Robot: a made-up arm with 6 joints.
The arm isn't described. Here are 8 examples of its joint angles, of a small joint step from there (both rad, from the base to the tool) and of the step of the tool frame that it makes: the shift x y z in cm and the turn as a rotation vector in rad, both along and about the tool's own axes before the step.
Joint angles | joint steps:
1: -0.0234 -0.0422 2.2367 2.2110 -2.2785 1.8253 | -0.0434 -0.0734 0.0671 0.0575 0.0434 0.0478
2: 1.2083 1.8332 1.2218 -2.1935 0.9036 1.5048 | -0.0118 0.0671 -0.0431 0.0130 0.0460 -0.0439
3: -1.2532 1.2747 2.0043 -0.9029 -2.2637 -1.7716 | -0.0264 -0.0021 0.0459 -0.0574 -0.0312 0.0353
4: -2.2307 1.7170 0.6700 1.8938 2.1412 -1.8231 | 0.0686 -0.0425 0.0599 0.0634 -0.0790 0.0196
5: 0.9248 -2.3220 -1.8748 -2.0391 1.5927 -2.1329 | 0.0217 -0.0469 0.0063 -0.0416 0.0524 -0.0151
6: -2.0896 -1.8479 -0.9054 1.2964 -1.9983 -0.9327 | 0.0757 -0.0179 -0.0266 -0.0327 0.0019 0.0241
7: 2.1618 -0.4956 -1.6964 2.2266 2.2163 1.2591 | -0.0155 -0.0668 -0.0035 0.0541 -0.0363 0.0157
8: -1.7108 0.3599 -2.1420 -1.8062 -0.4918 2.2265 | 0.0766 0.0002 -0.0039 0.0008 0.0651 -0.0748
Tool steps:
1: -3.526 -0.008 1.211 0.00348 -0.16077 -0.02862
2: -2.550 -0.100 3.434 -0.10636 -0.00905 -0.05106
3: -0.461 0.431 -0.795 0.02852 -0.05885 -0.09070
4: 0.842 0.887 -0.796 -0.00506 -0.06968 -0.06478
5: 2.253 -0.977 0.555 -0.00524 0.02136 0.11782
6: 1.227 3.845 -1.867 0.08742 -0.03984 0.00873
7: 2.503 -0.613 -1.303 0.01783 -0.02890 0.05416
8: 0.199 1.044 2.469 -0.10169 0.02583 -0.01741
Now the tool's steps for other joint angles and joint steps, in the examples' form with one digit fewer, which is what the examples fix.
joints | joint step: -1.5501 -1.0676 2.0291 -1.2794 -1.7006 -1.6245 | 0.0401 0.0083 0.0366 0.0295 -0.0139 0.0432
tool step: -0.09 -0.52 -1.07 -0.0303 0.0039 -0.0225
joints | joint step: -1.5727 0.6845 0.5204 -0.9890 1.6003 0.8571 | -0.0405 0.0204 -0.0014 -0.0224 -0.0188 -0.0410
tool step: 0.66 0.54 0.75 -0.0179 -0.0641 -0.0172
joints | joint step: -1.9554 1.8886 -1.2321 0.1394 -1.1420 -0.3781 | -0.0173 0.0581 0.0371 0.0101 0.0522 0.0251
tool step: -1.46 0.80 -1.02 0.0481 0.0199 -0.0597
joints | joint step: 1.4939 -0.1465 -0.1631 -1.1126 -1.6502 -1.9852 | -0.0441 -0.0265 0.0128 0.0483 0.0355 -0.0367
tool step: -0.55 -0.18 0.22 -0.0329 -0.0053 0.0148
